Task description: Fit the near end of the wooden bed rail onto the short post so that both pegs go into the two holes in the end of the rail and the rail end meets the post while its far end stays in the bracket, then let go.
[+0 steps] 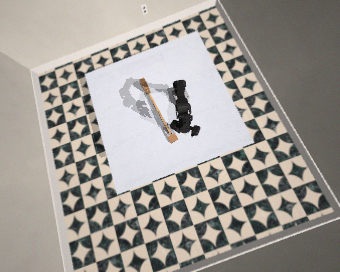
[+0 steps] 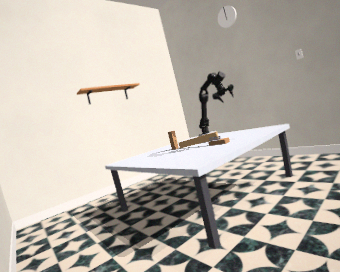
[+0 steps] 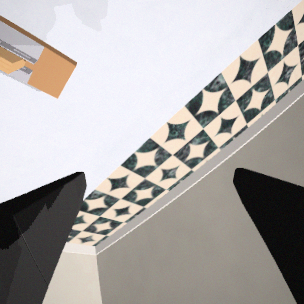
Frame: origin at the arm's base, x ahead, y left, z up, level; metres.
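Seen in the pictures: gripper, between the fingertips: (image 1: 185,135) (image 2: 228,99) (image 3: 160,177); arm's base, origin of its link: (image 2: 205,133).
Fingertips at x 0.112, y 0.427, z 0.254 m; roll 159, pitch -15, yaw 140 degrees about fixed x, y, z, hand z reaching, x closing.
Observation:
Pixels of each thing's middle, then the offset from my fingertips to it. Level surfaces: height alone.
- wooden rail, middle of its body: (image 2: 197,140) (image 1: 159,112) 0.332 m right, 0.127 m ahead, 0.282 m down
- low block, middle of its body: (image 3: 27,57) (image 2: 218,141) (image 1: 170,133) 0.115 m right, 0.096 m ahead, 0.316 m down
- upright block, middle of its body: (image 2: 173,140) (image 1: 145,86) 0.610 m right, 0.166 m ahead, 0.244 m down
- white table, height of its surface: 0.334 m down
The wooden rail (image 1: 159,112) (image 2: 200,139) (image 3: 10,62) slopes between two wooden blocks, its end by the low block raised. The low block (image 1: 173,138) (image 2: 219,141) (image 3: 52,72), which looks like the short post, lies at the rail's raised end. Thin grey parts show beside that end; whether they are pegs is unclear. The upright block (image 1: 144,85) (image 2: 173,140) stands at the rail's lower end; the bracket is too small to make out there. My gripper (image 1: 185,131) (image 2: 227,98) (image 3: 160,177) is open and empty, high above the table, off to the side of the low block.
The blocks and rail are on a white table (image 1: 125,170) (image 2: 185,165) (image 3: 150,60). The black arm (image 1: 182,102) (image 2: 203,102) rises from the table beside the rail. A wall shelf (image 2: 107,89) and a clock (image 2: 227,16) are on the walls.

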